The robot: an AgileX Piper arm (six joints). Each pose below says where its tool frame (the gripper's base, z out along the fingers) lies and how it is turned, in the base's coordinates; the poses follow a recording.
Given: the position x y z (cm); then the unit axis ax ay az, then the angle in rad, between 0 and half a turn.
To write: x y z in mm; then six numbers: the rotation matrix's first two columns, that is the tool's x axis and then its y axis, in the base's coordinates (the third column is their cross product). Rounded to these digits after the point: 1 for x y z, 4 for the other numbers.
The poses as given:
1: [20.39 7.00 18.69 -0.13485 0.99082 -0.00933 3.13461]
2: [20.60 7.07 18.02 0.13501 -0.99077 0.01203 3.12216]
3: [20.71 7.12 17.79 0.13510 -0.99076 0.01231 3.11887]
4: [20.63 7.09 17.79 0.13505 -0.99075 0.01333 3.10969]
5: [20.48 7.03 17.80 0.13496 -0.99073 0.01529 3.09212]
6: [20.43 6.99 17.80 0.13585 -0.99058 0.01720 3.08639]
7: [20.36 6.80 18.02 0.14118 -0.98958 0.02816 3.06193]
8: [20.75 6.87 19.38 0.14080 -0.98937 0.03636 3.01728]
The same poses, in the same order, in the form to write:
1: [203.9 70.0 186.9 -0.9636 -0.2673 -0.0044 -0.2672 0.9635 -0.0194]
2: [206.0 70.7 180.2 -0.9634 -0.2673 0.0225 -0.2677 0.9633 -0.0212]
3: [207.1 71.2 177.9 -0.9632 -0.2674 0.0258 -0.2679 0.9632 -0.0213]
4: [206.3 70.9 177.9 -0.9630 -0.2671 0.0352 -0.2680 0.9632 -0.0221]
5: [204.8 70.3 178.0 -0.9624 -0.2665 0.0531 -0.2680 0.9631 -0.0236]
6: [204.3 69.9 178.0 -0.9616 -0.2680 0.0593 -0.2699 0.9625 -0.0266]
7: [203.6 68.0 180.2 -0.9570 -0.2767 0.0867 -0.2812 0.9586 -0.0444]
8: [207.5 68.7 193.8 -0.9528 -0.2730 0.1329 -0.2820 0.9579 -0.0542]
